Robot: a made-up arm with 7 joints. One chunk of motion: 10 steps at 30 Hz.
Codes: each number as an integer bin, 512 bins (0 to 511) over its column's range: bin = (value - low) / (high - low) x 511, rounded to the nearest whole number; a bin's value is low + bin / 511 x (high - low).
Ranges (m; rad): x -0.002..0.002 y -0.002..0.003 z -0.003..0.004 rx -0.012..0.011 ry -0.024..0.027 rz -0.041..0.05
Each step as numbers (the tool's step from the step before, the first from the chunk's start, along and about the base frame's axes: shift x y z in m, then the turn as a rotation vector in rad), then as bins.
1 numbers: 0.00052 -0.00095 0.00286 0.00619 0.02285 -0.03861
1 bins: 322 107 428 404 469 13
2 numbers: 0.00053 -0.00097 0.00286 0.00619 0.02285 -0.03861
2 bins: 323 105 428 404 469 13
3 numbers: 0.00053 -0.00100 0.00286 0.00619 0.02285 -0.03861
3 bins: 323 102 428 404 469 13
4 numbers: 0.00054 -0.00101 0.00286 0.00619 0.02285 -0.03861
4 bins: 324 101 428 404 469 13
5 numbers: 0.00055 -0.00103 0.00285 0.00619 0.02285 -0.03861
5 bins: 326 99 427 404 469 13
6 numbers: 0.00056 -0.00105 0.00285 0.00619 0.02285 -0.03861
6 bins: 327 97 427 404 469 13
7 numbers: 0.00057 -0.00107 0.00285 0.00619 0.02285 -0.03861
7 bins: 328 95 427 404 469 13
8 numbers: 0.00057 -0.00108 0.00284 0.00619 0.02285 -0.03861
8 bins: 328 94 426 404 469 13
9 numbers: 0.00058 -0.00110 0.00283 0.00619 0.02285 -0.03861
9 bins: 330 92 426 404 469 13
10 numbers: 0.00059 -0.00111 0.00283 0.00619 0.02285 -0.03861
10 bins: 331 91 426 404 469 13
